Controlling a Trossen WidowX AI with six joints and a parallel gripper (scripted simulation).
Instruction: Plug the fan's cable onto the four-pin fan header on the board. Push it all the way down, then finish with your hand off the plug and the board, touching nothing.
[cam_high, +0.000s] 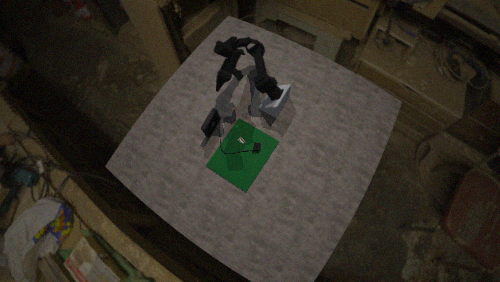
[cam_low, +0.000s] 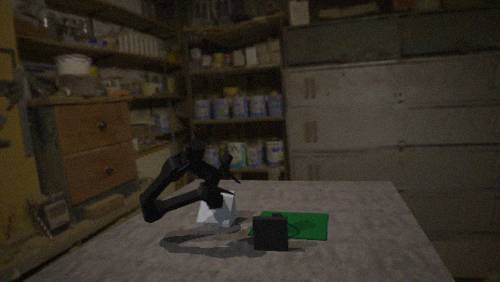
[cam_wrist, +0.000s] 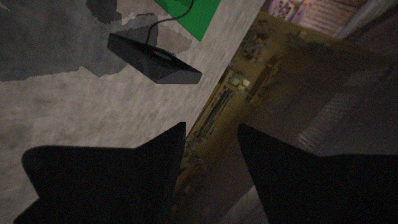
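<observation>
The dark plug lies 24 cm to the left of my gripper tip, 21 cm below it and 12 cm ahead of it. Also, from my gripper tip: dark fan (16 cm below, 11 cm ahead); green board (24 cm below, 19 cm to the left, 18 cm ahead).
</observation>
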